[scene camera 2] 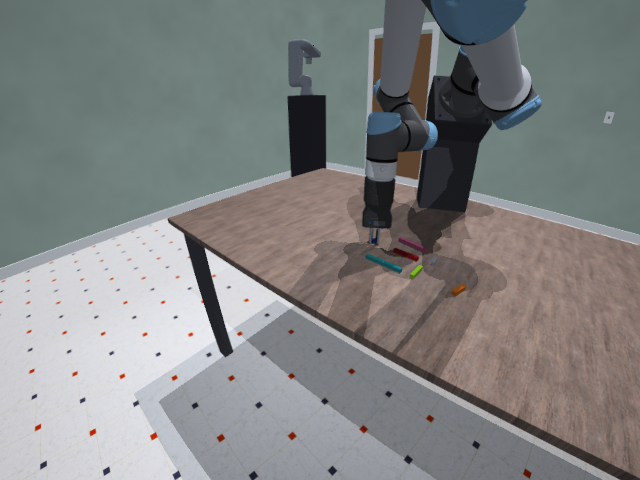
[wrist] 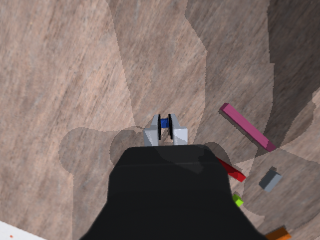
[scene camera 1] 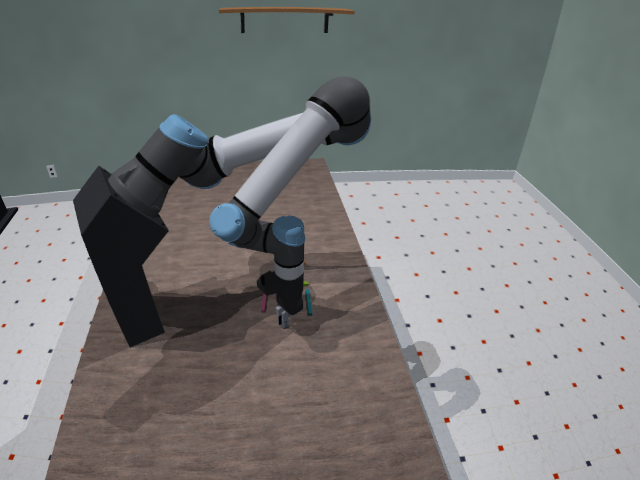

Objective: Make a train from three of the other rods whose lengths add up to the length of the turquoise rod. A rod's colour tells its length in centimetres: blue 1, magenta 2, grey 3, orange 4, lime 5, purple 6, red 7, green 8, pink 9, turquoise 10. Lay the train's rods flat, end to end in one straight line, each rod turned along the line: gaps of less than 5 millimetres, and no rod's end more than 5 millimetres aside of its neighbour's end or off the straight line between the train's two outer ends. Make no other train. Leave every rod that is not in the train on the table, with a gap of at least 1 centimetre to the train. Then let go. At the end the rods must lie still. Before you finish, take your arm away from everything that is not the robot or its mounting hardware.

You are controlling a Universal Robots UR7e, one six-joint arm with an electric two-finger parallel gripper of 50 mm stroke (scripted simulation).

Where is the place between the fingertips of my gripper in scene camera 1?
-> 283, 324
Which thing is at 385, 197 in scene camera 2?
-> My gripper.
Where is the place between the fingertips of my gripper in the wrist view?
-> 164, 121
